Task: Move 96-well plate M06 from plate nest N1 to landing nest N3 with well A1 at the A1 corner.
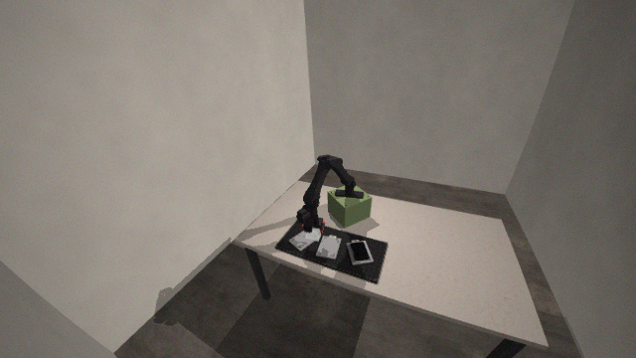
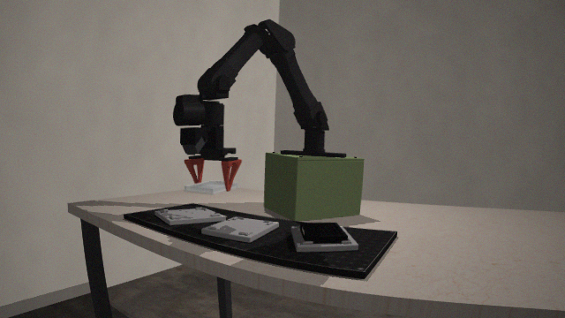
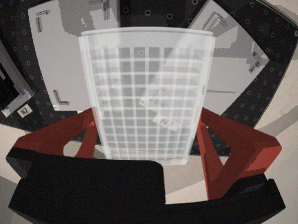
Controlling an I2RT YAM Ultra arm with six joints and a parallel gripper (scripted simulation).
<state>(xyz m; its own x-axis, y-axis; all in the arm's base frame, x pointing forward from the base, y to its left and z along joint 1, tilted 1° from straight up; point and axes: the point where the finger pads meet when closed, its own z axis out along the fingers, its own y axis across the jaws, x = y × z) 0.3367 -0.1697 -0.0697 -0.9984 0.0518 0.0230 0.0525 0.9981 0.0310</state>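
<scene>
My gripper is now 9 cm past the label, 3 cm to the left of it and 9 cm above it. Also, from my hand: black plate: 4 cm ahead, 28 cm to the left, 7 cm below; then white 96-well plate: right at my hand.
</scene>
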